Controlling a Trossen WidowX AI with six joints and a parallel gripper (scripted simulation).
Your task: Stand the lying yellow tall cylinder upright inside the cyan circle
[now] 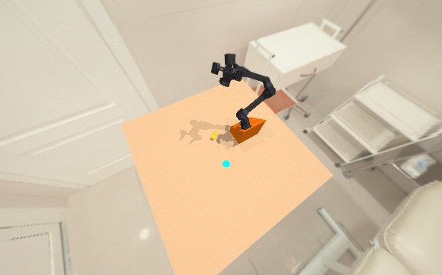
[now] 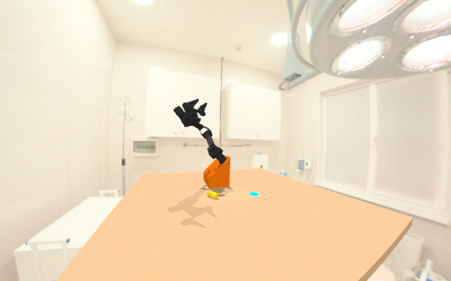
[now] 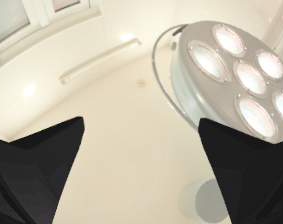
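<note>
Right now the yellow cylinder is 9 cm ahead of my gripper tip, 5 cm to the left of it and 57 cm below it. Also, from my gripper tip: cyan circle (14 cm ahead, 31 cm to the left, 59 cm below).
</note>
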